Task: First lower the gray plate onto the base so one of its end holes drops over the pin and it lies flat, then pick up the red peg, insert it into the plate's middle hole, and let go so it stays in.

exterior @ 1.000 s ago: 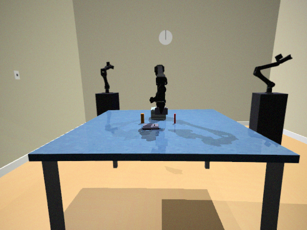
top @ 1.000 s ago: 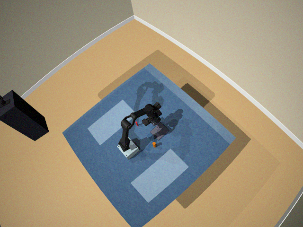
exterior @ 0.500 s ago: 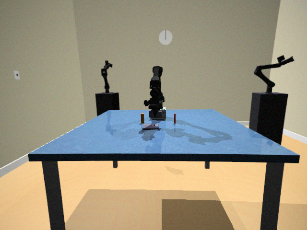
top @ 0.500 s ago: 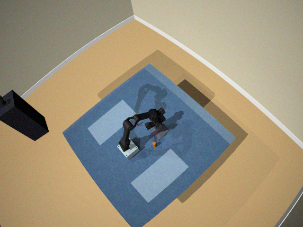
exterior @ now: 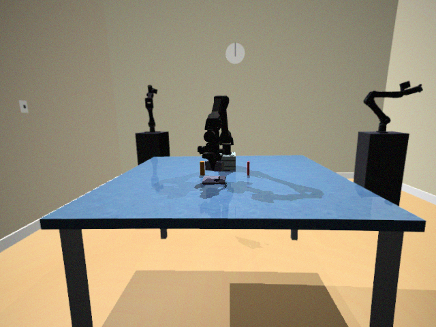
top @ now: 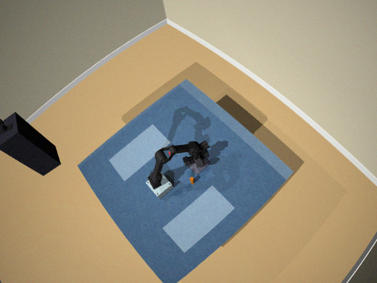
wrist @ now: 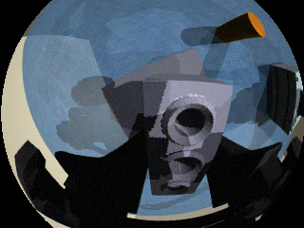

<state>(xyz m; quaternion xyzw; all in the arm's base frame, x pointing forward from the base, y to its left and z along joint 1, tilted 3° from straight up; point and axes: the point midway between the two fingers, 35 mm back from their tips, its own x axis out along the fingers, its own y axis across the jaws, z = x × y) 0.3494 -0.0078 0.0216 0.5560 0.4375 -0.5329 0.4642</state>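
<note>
Now: gripper tip 3 cm below the gray plate. Round my gripper tip: red peg (13 cm behind, 17 cm to the left, 2 cm below); then orange cylinder (11 cm behind, 10 cm to the right, 2 cm below); then base (1 cm ahead, 1 cm to the left, 5 cm below).
</note>
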